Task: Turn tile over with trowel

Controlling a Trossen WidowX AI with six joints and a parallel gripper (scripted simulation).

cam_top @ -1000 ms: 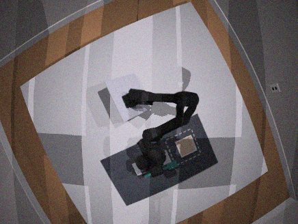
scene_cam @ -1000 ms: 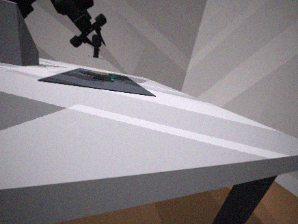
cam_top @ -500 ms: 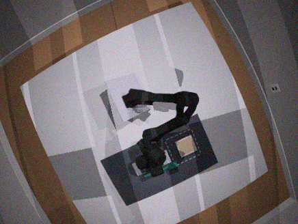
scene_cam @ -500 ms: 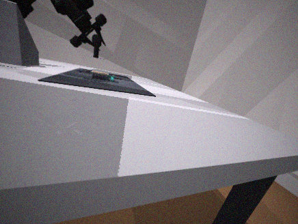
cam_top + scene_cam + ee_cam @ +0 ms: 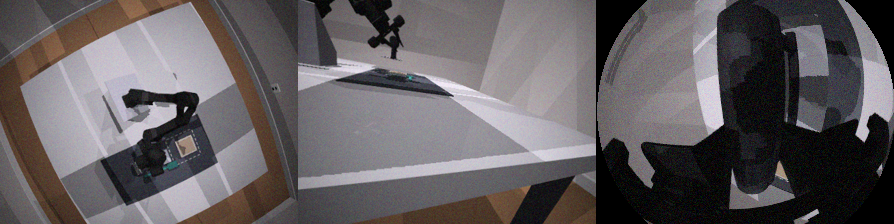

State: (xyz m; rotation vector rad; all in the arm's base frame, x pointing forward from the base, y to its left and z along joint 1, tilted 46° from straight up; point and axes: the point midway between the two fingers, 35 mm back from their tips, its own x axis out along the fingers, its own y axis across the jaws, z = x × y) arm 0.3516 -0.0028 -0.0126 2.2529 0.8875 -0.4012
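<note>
Now: gripper tip 3 cm past the trowel and 1 cm above it. Also, from my gripper tip: tile (1 cm behind, 20 cm to the left, 13 cm below); then dark mat (2 cm ahead, 2 cm to the left, 15 cm below).
</note>
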